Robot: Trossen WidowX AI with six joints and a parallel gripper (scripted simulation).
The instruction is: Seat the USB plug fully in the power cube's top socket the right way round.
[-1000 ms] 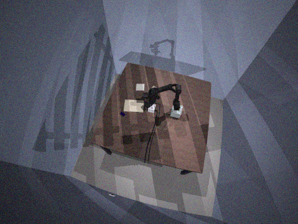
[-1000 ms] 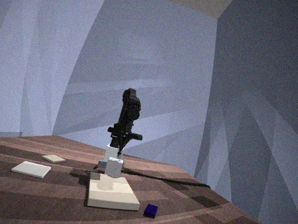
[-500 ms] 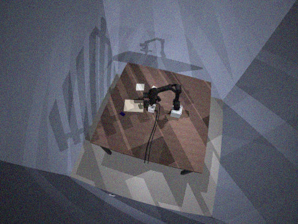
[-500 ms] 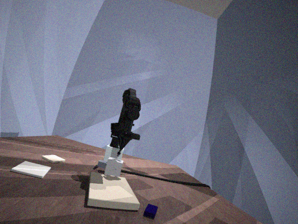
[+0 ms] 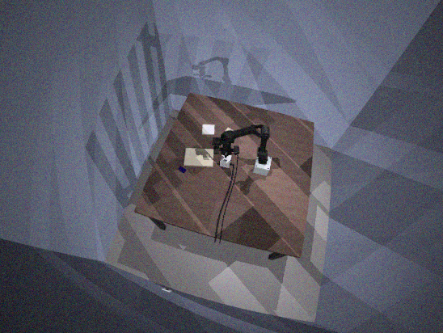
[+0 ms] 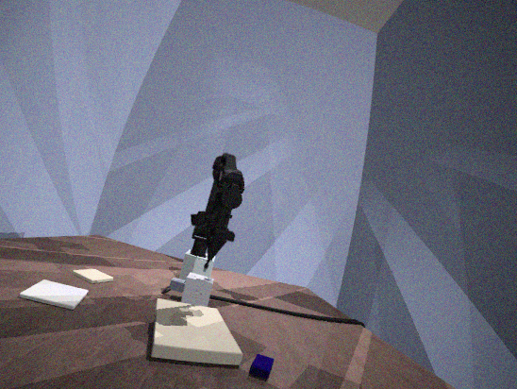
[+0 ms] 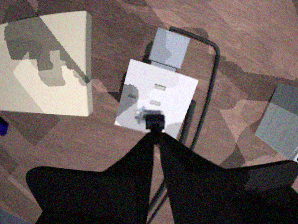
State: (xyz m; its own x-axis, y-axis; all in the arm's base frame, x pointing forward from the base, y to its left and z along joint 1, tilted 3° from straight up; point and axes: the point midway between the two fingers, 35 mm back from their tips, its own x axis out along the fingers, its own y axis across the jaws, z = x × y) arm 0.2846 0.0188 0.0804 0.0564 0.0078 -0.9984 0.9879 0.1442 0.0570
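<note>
Now: gripper tip 20 mm above the dark USB plug. The rest, counted from my gripper tip: small blue block (340 mm ahead, 130 mm below, 100 mm to the left); cream wedge block (220 mm ahead, 120 mm below, 30 mm to the right).
</note>
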